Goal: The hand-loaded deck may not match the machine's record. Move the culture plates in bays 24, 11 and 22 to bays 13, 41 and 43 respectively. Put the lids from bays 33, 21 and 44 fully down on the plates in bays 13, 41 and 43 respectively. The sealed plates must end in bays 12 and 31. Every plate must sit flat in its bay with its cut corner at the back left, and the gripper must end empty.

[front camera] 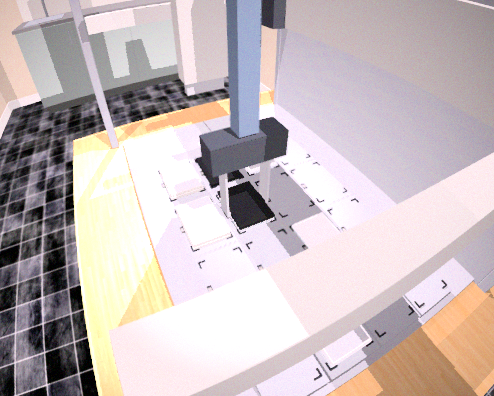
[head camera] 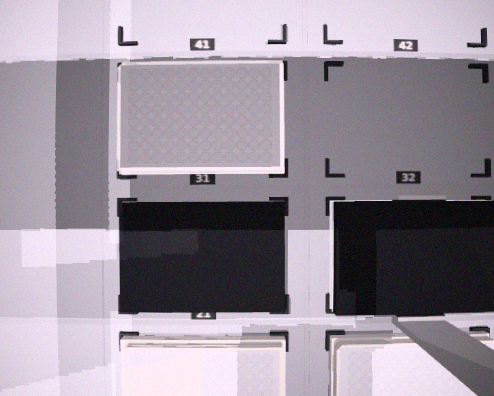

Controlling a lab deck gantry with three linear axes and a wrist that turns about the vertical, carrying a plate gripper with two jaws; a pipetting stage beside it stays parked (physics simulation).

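Places are measured from the robot's base along level axes (x right, y ahead, z up), in millimetres.
Pixels of known places: gripper, between the fingertips: [front camera: 244,204] [head camera: 414,255]; robot's base, origin of its link: [front camera: 159,171].
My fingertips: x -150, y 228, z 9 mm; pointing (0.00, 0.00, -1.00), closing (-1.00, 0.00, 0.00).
Note:
Ahead of a thing's pixels: the offset from my fingertips to its top centre. "pt": to the spot under its first point.
My gripper [front camera: 247,206] is low at bay 22. Its jaws stand at opposite long sides of a black-topped piece @(dx +0, dy +0, dz +8 mm) [front camera: 250,210] [head camera: 412,260]; contact and their opening are unclear. A pale rim shows under that piece. Another black piece @(dx +0, dy -164, dz -1 mm) [front camera: 239,176] [head camera: 202,260] lies in bay 21. A pale plate-shaped piece with a grid of round wells @(pt dx -105, dy -163, dz +5 mm) [head camera: 201,117] lies in bay 31. Pale pieces lie in bay 11 @(pt dx +100, dy -145, dz +5 mm) [front camera: 184,179] [head camera: 200,372] and bay 12 @(pt dx +108, dy +22, dz +5 mm) [front camera: 204,225] [head camera: 400,372]. Cut corners are too unclear to tell.
The blue gantry column [front camera: 244,70] rises above the gripper. A broad pale beam [front camera: 370,240] crosses the front view and hides part of the deck. Bay 32 @(pt dx -107, dy +0, dz -9 mm) [head camera: 407,120] is marked by black corners. Another pale piece @(dx +0, dy +328, dz +20 mm) [front camera: 347,345] lies at the near side. A grey jaw [head camera: 450,340] crosses the lower right.

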